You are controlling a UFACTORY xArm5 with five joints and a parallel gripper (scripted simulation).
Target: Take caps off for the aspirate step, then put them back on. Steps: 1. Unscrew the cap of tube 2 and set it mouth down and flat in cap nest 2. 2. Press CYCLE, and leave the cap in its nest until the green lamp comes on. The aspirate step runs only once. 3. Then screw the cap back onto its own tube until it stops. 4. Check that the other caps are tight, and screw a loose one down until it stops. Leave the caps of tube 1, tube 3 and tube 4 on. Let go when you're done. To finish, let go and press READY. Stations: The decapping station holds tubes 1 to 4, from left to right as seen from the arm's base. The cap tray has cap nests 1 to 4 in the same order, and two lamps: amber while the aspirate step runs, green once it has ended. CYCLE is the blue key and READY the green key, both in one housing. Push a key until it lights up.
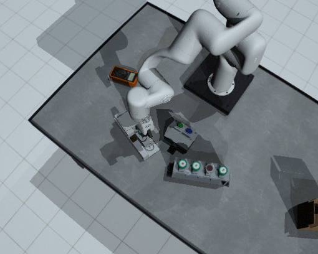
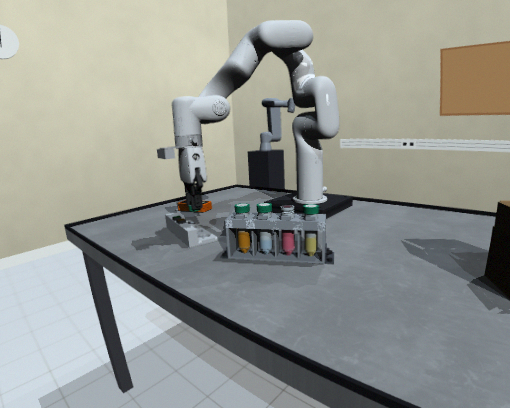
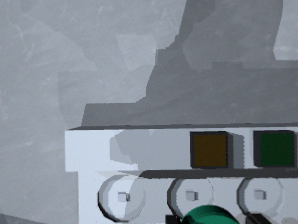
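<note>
Right now the blue key is 12 cm behind my hand, 15 cm to the left of it and 4 cm below it. From my hand the other things lie so: tube 2's threaded neck: 2 cm behind, 31 cm to the left, 1 cm above; key housing: 10 cm behind, 13 cm to the left, 5 cm below; green key: 12 cm behind, 11 cm to the left, 4 cm below.
</note>
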